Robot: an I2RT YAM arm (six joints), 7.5 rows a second.
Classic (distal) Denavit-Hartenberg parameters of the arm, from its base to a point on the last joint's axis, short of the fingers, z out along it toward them. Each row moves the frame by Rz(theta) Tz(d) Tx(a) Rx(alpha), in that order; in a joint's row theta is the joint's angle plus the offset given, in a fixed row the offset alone. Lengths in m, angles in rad.
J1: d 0.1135  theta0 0  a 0.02  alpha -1.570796
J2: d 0  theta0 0  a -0.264  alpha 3.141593
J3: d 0  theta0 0.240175  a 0.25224  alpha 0
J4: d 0  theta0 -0.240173  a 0.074  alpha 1.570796
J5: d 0  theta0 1.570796  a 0  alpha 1.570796
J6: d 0.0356  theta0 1.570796  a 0  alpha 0
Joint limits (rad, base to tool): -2.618..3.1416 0..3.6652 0..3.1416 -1.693..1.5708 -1.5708..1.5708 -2.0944..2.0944
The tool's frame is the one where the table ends.
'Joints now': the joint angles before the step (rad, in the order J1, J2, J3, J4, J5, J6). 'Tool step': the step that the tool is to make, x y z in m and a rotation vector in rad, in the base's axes. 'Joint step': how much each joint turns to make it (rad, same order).
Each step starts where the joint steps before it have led.
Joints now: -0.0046 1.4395 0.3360 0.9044 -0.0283 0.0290
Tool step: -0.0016 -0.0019 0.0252 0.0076 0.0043 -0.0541
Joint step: -0.0003 -0.1273 0.0513 -0.1829 0.0512 0.0182
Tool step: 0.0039 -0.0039 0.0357 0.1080 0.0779 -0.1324
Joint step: -0.0011 -0.1078 0.1444 -0.3409 0.1010 0.1368
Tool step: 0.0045 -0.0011 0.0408 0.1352 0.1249 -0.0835
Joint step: -0.0001 -0.0347 0.2124 -0.3948 0.0298 0.1568
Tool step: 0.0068 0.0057 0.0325 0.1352 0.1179 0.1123
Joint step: -0.0002 0.0353 0.1991 -0.2875 -0.1632 0.0639
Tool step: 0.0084 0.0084 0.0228 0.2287 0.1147 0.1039
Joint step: 0.0032 0.0650 0.1670 -0.2033 -0.2139 0.1290
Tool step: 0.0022 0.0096 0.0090 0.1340 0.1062 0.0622
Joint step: 0.0196 0.0414 0.0896 -0.1318 -0.1199 0.0778
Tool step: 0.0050 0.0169 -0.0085 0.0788 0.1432 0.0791
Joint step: 0.0491 0.0635 0.0481 -0.1097 -0.0820 0.0393
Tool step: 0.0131 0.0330 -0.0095 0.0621 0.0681 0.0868
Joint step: 0.1005 0.0793 0.0354 0.0095 -0.0455 0.0602
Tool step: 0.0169 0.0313 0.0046 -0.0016 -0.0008 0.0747
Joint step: 0.0861 0.0919 0.1026 -0.0063 0.0084 0.0088
